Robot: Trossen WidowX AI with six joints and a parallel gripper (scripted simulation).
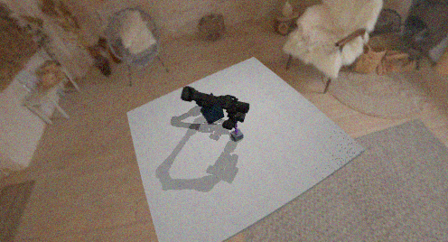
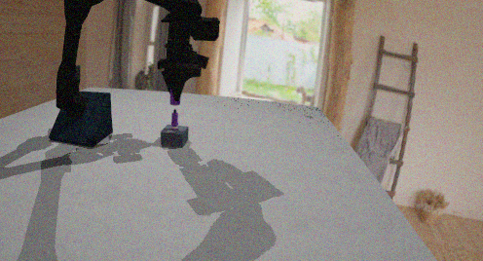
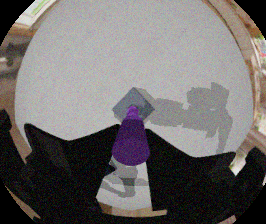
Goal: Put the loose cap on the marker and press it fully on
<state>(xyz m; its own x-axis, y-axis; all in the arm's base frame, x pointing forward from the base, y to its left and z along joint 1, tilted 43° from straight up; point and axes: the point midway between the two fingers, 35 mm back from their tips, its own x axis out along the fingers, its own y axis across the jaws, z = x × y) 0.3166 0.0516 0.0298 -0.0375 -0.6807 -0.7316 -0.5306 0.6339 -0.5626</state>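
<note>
Now: gripper tip 50 mm above the purple marker. The rest, counted from my gripper tip: holder block: 100 mm below; purple cap: 10 mm above.
</note>
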